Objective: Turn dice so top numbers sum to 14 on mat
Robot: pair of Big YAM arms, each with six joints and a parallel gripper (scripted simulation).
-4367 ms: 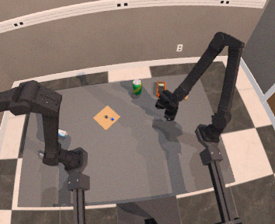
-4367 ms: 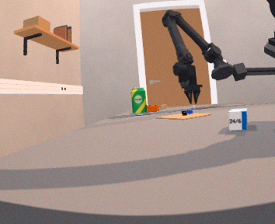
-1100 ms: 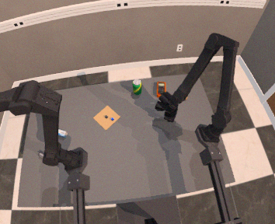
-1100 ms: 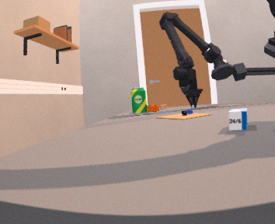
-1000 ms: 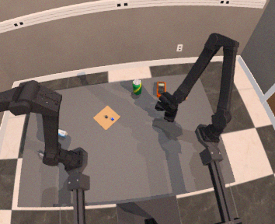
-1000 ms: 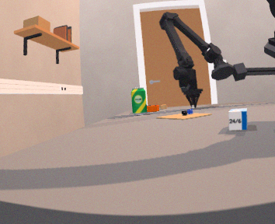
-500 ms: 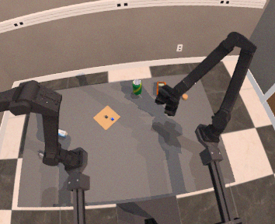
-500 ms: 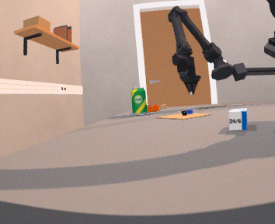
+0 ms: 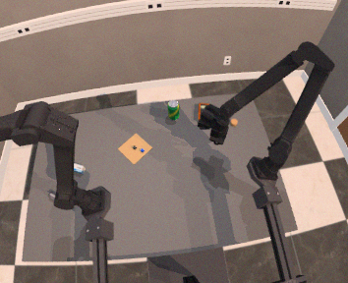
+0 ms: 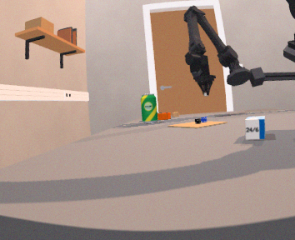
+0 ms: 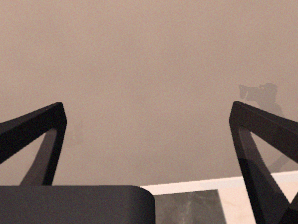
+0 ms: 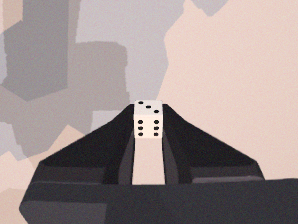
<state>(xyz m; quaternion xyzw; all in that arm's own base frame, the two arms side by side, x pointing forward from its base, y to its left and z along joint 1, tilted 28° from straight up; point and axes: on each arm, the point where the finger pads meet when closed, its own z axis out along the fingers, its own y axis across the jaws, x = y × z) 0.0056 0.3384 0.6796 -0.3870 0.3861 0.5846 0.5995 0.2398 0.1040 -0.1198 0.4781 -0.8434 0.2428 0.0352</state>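
The black die lies 42 cm to the left of my right hand, 11 cm ahead of it and 10 cm below it. Also, from my right hand: blue die: 38 cm to the left, 10 cm below, 8 cm ahead; then mat: 42 cm to the left, 11 cm below, 11 cm ahead.
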